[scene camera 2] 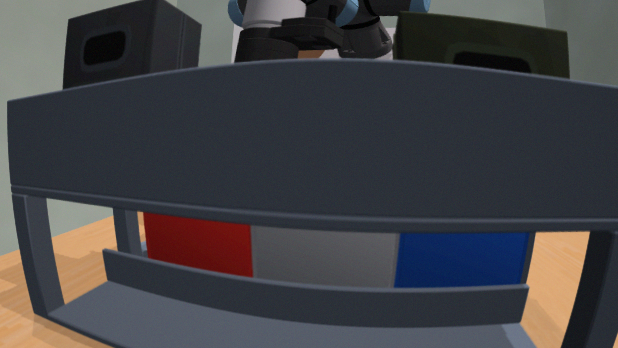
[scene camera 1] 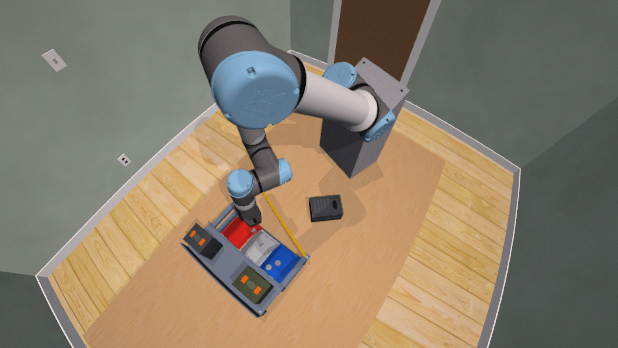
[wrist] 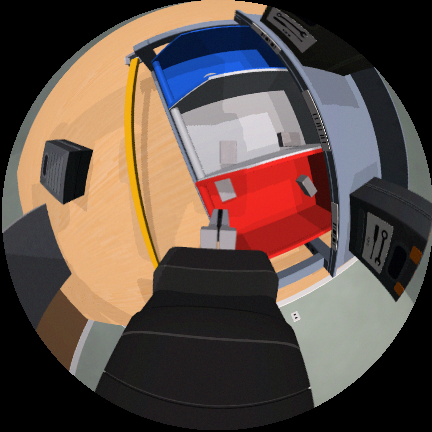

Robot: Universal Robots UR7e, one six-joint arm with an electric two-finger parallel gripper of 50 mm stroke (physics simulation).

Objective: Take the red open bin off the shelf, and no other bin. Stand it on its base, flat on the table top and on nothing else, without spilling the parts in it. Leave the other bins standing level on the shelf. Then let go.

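Places are measured from the arm's base along level axes (x ahead, y left, z up), in centimetres.
Pixels of known places: gripper, fingertip midpoint: (wrist: pixel 219 218); arm's base, link origin: (scene camera 2: pixel 365 48).
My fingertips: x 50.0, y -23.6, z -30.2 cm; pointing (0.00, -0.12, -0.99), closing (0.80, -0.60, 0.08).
Observation:
For each thing: its top centre in the pictures, then the offset to it from my fingertips.
- red bin, top centre: (scene camera 2: pixel 232 186) (wrist: pixel 290 208) (scene camera 1: pixel 237 233) dx +6.8, dy -2.6, dz +2.0 cm
- block, top centre: (wrist: pixel 224 188) dx +2.2, dy +1.6, dz -3.7 cm
- grey bin, top centre: (scene camera 2: pixel 338 192) (wrist: pixel 263 109) (scene camera 1: pixel 255 250) dx +9.7, dy +7.0, dz +2.0 cm
- blue bin, top centre: (scene camera 2: pixel 447 196) (wrist: pixel 223 44) (scene camera 1: pixel 276 267) dx +12.2, dy +16.7, dz +2.0 cm
- dark box, top centre: (wrist: pixel 49 169) (scene camera 1: pixel 326 205) dx -18.7, dy +24.9, dz +0.5 cm
- dark case, top centre: (scene camera 2: pixel 137 18) (scene camera 1: pixel 197 237) dx +16.5, dy -9.3, dz +16.3 cm
- olive case, top centre: (scene camera 2: pixel 469 35) (scene camera 1: pixel 250 284) dx +21.8, dy +13.5, dz +13.8 cm
The red bin (scene camera 1: pixel 237 232) (scene camera 2: pixel 200 245) (wrist: pixel 270 200) sits on the lower level of the shelf (scene camera 1: pixel 227 255) (scene camera 2: pixel 310 145) (wrist: pixel 350 130), at the end of the row. It holds grey parts, among them one block (wrist: pixel 225 190) near the front and one (wrist: pixel 306 186) near the back. The grey bin (scene camera 1: pixel 259 248) (scene camera 2: pixel 325 257) (wrist: pixel 250 107) stands beside it, then the blue bin (scene camera 1: pixel 287 270) (scene camera 2: pixel 460 260) (wrist: pixel 225 65). My gripper (scene camera 1: pixel 255 223) (wrist: pixel 219 218) is shut with nothing between its fingers, at the red bin's front edge. Its fingertips are hidden in scene camera 2.
A yellow bar (scene camera 1: pixel 285 225) (wrist: pixel 130 135) runs in front of the shelf. A dark box (scene camera 1: pixel 325 208) (wrist: pixel 65 170) stands on the table beyond it. A dark case (scene camera 1: pixel 202 240) (scene camera 2: pixel 110 50) (wrist: pixel 380 235) and an olive case (scene camera 1: pixel 252 284) (scene camera 2: pixel 480 45) stand on the shelf top.

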